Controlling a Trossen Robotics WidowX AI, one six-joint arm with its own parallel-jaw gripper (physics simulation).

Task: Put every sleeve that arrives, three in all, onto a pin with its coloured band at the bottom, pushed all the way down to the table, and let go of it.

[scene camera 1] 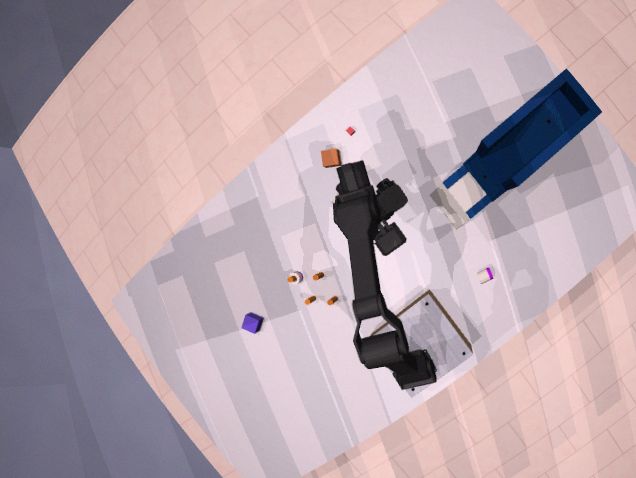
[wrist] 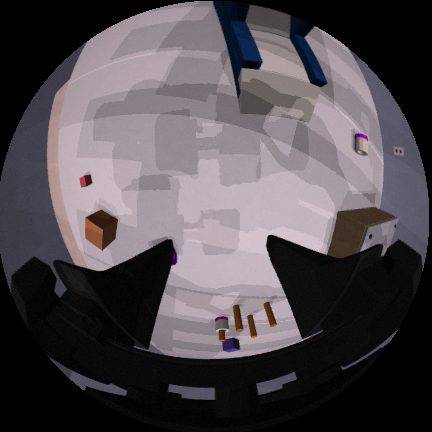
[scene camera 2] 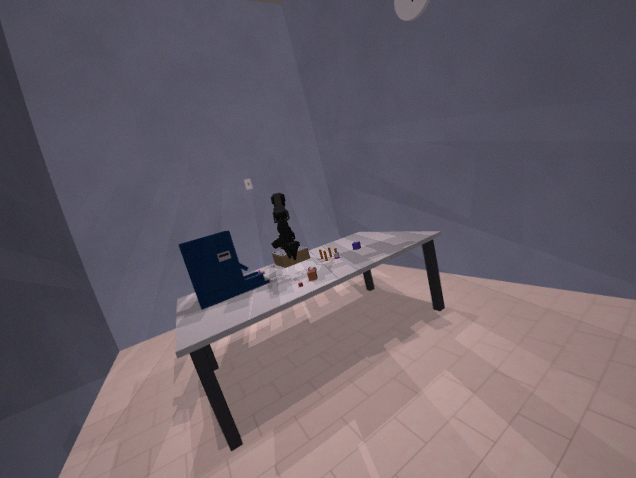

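Note:
A white sleeve point(scene camera 1: 296, 277) point(scene camera 2: 336, 254) point(wrist: 221, 325) sits low on one orange pin, its purple band at the bottom and the pin's tip showing above. Three bare pins point(scene camera 1: 318, 276) point(scene camera 1: 310, 299) point(scene camera 1: 332, 300) stand beside it. A second sleeve point(scene camera 1: 483, 276) point(wrist: 360, 145) appears to lie on its side between the blue chute and the brown box. A third sleeve point(scene camera 2: 310, 268) point(wrist: 174, 258) is mostly hidden, by the orange block in scene view 2 and by the left finger in the wrist view; its purple part shows. My gripper point(scene camera 2: 293, 258) point(wrist: 220, 243) is open and empty above the table.
An orange block point(scene camera 1: 330, 157) point(scene camera 2: 312, 274) point(wrist: 101, 230) and a small red cube point(scene camera 1: 350, 131) point(wrist: 86, 180) lie near one edge. A purple block point(scene camera 1: 252, 322) point(scene camera 2: 356, 245) lies beyond the pins. The blue chute point(scene camera 1: 552, 148) point(scene camera 2: 205, 272) and the brown box point(scene camera 2: 292, 259) point(wrist: 347, 232) are obstacles.

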